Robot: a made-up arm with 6 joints.
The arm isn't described. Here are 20 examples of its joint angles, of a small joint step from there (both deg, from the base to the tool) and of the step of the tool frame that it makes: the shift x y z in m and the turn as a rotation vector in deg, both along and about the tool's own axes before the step.
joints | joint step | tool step
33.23 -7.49 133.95 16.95 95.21 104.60 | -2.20 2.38 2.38 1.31 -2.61 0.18 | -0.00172 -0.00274 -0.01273 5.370 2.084 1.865
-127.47 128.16 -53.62 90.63 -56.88 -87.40 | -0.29 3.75 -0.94 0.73 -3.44 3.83 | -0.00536 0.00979 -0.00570 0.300 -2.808 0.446
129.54 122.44 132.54 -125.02 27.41 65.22 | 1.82 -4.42 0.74 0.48 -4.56 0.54 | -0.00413 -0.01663 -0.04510 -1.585 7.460 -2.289
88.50 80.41 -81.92 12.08 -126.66 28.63 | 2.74 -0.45 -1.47 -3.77 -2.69 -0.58 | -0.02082 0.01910 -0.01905 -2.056 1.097 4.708
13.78 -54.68 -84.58 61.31 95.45 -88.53 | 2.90 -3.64 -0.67 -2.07 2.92 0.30 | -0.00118 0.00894 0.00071 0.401 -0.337 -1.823
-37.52 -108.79 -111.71 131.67 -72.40 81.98 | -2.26 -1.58 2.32 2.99 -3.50 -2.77 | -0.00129 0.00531 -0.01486 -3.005 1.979 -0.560
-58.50 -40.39 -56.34 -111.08 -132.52 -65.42 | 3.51 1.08 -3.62 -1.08 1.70 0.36 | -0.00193 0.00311 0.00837 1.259 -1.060 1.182
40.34 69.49 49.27 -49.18 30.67 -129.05 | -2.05 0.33 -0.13 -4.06 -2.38 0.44 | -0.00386 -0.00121 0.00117 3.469 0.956 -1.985
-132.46 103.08 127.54 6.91 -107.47 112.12 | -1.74 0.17 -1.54 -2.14 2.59 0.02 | -0.00214 0.00017 0.01340 1.296 -2.905 0.565
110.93 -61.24 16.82 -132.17 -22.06 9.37 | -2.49 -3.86 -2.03 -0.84 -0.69 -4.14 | -0.01354 0.00377 -0.00655 -4.263 -3.379 -2.301
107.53 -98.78 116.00 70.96 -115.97 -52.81 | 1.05 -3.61 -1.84 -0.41 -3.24 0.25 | 0.00698 0.00912 -0.00784 -3.144 0.671 -1.501
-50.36 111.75 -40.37 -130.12 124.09 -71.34 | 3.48 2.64 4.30 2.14 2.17 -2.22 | 0.01125 -0.00997 0.01157 2.029 2.157 -2.693
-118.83 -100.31 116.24 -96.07 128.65 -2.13 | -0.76 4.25 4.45 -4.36 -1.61 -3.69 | -0.01406 -0.00216 0.01192 2.581 0.239 0.340
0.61 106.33 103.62 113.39 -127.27 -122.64 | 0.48 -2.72 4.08 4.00 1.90 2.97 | -0.01043 0.01637 -0.00221 3.199 -0.993 0.284
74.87 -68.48 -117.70 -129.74 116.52 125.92 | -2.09 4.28 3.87 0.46 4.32 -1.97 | -0.01898 -0.02519 0.01425 -2.444 -2.125 -6.667
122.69 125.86 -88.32 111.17 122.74 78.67 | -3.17 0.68 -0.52 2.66 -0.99 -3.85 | 0.00281 -0.02841 -0.02536 2.939 3.931 -6.349
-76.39 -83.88 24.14 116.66 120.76 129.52 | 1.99 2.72 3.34 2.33 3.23 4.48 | -0.01019 -0.00417 -0.01582 -0.791 2.080 1.801
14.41 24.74 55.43 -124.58 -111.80 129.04 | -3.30 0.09 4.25 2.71 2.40 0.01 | -0.00326 0.00924 0.03960 -9.293 -2.807 -0.245
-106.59 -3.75 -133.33 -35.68 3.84 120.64 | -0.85 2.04 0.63 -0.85 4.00 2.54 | -0.01111 0.00586 0.02628 -2.561 -5.498 2.383
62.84 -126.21 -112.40 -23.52 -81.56 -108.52 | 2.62 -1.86 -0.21 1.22 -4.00 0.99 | -0.00273 0.00158 -0.00667 0.658 -4.300 -1.268
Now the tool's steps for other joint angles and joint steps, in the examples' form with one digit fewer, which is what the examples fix.
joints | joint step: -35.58 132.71 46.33 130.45 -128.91 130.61 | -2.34 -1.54 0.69 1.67 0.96 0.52
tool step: -0.0036 -0.0030 -0.0169 0.59 2.55 -0.50
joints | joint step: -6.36 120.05 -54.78 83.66 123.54 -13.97 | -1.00 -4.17 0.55 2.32 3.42 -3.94
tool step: 0.0430 -0.0105 -0.0025 0.97 2.84 -9.33
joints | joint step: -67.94 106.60 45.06 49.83 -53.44 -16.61 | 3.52 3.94 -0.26 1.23 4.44 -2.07
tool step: -0.0203 -0.0012 0.0148 3.56 5.08 1.39
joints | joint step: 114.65 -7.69 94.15 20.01 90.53 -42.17 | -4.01 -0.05 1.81 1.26 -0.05 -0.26
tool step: 0.0097 0.0104 -0.0157 -3.61 3.78 1.02
